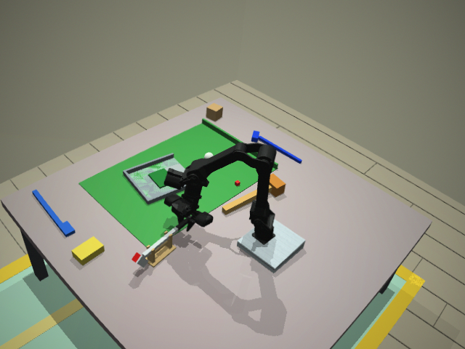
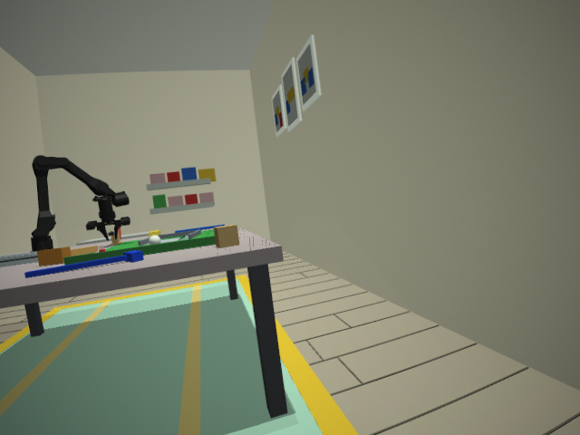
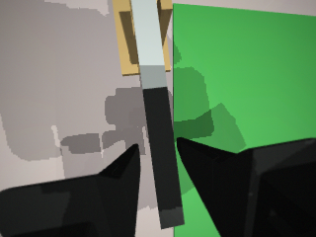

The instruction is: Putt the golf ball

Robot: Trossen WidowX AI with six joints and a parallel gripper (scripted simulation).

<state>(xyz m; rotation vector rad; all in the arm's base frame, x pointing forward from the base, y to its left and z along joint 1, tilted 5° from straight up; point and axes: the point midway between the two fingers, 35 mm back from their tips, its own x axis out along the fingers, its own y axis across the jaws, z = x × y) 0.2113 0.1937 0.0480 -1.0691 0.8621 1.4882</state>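
My gripper tip is now 36 cm to the left of the small red cube, 8 cm short of it and 2 cm above it. The rest, counted from my gripper tip: yellow block: 33 cm to the left, 13 cm ahead, 1 cm below; then red putter: 11 cm to the left, 3 cm above, 2 cm behind; then wooden stand: 13 cm to the left, 2 cm behind.
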